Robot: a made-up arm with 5 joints. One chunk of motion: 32 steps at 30 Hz.
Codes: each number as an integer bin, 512 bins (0 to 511) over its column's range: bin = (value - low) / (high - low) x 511, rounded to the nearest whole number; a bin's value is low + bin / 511 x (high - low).
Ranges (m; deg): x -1.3..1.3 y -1.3..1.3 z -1.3..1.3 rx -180..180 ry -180..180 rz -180..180
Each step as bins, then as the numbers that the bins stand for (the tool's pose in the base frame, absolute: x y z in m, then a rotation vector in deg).
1 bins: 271 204 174 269 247 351
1 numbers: 0.0789 -0.2620 -0.4147 9.51 -5.99 67.28
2 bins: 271 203 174 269 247 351
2 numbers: 0.0789 -0.2671 -0.4147 9.51 -5.99 67.28
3 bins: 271 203 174 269 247 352
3 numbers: 0.0789 -0.2671 -0.4147 9.51 -5.99 67.98
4 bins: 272 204 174 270 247 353
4 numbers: 0.0840 -0.2620 -0.4147 10.22 -5.99 68.69
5 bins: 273 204 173 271 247 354
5 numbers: 0.0890 -0.2620 -0.4198 10.92 -5.99 69.39
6 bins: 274 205 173 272 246 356
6 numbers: 0.0941 -0.2569 -0.4198 11.62 -6.69 70.80
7 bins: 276 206 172 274 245 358
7 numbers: 0.1043 -0.2519 -0.4249 13.03 -7.40 72.21
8 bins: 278 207 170 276 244 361
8 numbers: 0.1145 -0.2468 -0.4350 14.44 -8.10 74.32
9 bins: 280 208 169 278 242 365
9 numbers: 0.1247 -0.2417 -0.4401 15.85 -9.51 77.14
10 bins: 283 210 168 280 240 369
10 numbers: 0.1399 -0.2315 -0.4452 17.26 -10.92 79.96
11 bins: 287 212 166 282 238 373
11 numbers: 0.1603 -0.2213 -0.4554 18.67 -12.33 82.78
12 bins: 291 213 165 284 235 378
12 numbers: 0.1806 -0.2162 -0.4605 20.08 -14.44 86.30
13 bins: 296 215 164 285 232 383
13 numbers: 0.2061 -0.2061 -0.4656 20.78 -16.56 89.82
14 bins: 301 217 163 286 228 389
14 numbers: 0.2315 -0.1959 -0.4706 21.49 -19.37 94.05
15 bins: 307 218 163 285 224 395
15 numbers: 0.2620 -0.1908 -0.4706 20.78 -22.19 98.28
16 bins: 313 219 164 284 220 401
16 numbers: 0.2926 -0.1857 -0.4656 20.08 -25.01 102.50
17 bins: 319 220 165 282 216 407
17 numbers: 0.3231 -0.1806 -0.4605 18.67 -27.83 106.73
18 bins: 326 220 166 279 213 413
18 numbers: 0.3587 -0.1806 -0.4554 16.56 -29.94 110.96
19 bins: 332 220 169 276 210 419
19 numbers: 0.3892 -0.1806 -0.4401 14.44 -32.05 115.19
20 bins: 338 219 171 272 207 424
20 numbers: 0.4198 -0.1857 -0.4299 11.62 -34.17 118.71
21 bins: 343 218 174 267 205 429
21 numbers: 0.4452 -0.1908 -0.4147 8.10 -35.58 122.23
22 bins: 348 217 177 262 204 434
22 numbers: 0.4706 -0.1959 -0.3994 4.58 -36.28 125.75
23 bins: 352 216 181 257 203 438
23 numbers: 0.4910 -0.2010 -0.3791 1.06 -36.99 128.57
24 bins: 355 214 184 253 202 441
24 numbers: 0.5063 -0.2112 -0.3638 -1.76 -37.69 130.68
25 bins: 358 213 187 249 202 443
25 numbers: 0.5215 -0.2162 -0.3485 -4.58 -37.69 132.09
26 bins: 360 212 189 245 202 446
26 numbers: 0.5317 -0.2213 -0.3384 -7.40 -37.69 134.21
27 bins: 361 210 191 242 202 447
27 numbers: 0.5368 -0.2315 -0.3282 -9.51 -37.69 134.91
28 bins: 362 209 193 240 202 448
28 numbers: 0.5419 -0.2366 -0.3180 -10.92 -37.69 135.62
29 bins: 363 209 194 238 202 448
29 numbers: 0.5470 -0.2366 -0.3129 -12.33 -37.69 135.62
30 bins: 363 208 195 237 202 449
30 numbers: 0.5470 -0.2417 -0.3078 -13.03 -37.69 136.32
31 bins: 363 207 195 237 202 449
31 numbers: 0.5470 -0.2468 -0.3078 -13.03 -37.69 136.32
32 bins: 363 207 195 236 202 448
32 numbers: 0.5470 -0.2468 -0.3078 -13.74 -37.69 135.62
